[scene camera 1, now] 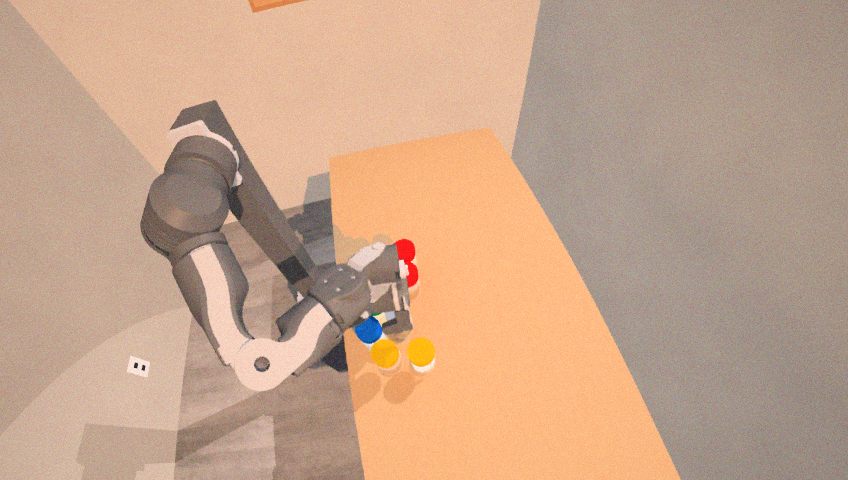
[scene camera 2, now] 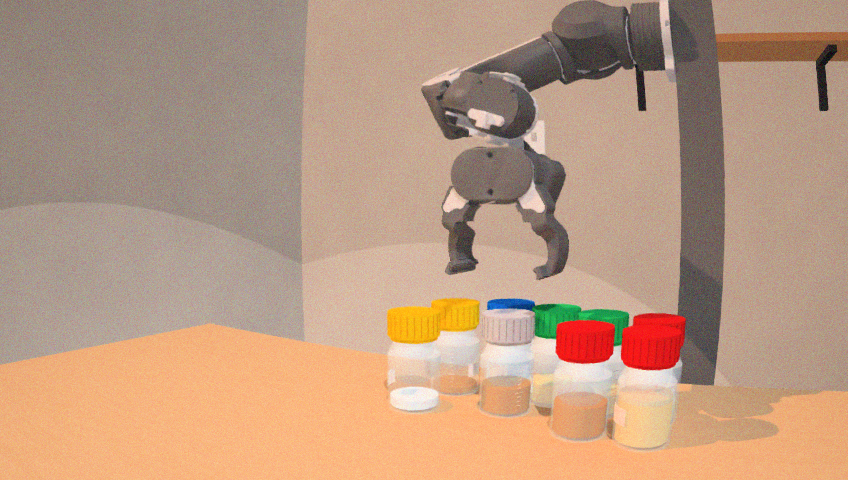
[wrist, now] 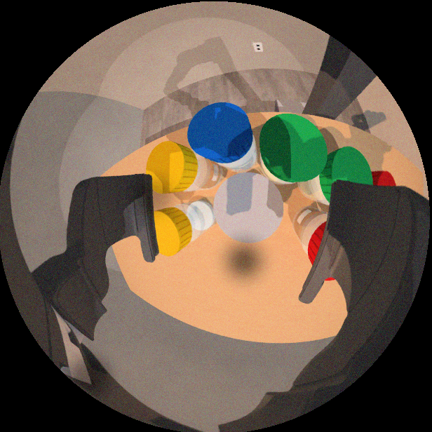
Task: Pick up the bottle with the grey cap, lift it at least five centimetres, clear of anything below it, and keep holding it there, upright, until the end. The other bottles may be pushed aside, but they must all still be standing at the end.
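Observation:
The bottle with the grey cap [scene camera 2: 505, 359] [wrist: 248, 207] stands upright on the table [scene camera 1: 487, 249] [scene camera 2: 178, 404], with brown contents in its lower part. In scene camera 1 the arm and gripper hide most or all of it. My gripper [scene camera 2: 504, 272] [wrist: 224, 229] is partly open and empty, pointing down. Its fingertips hang a little above the caps in scene camera 2. In the wrist view the grey cap lies between the two fingers sideways, above the line of their tips.
Bottles stand close around: two yellow-capped [scene camera 1: 421, 351] [scene camera 2: 413, 324] [wrist: 172, 231], a blue-capped [scene camera 1: 368, 329] [scene camera 2: 510, 304] [wrist: 220, 132], two green-capped [scene camera 2: 557, 320] [wrist: 293, 147] and several red-capped [scene camera 1: 404, 249] [scene camera 2: 585, 340] [wrist: 318, 247]. The right finger overlaps a red cap in the wrist view.

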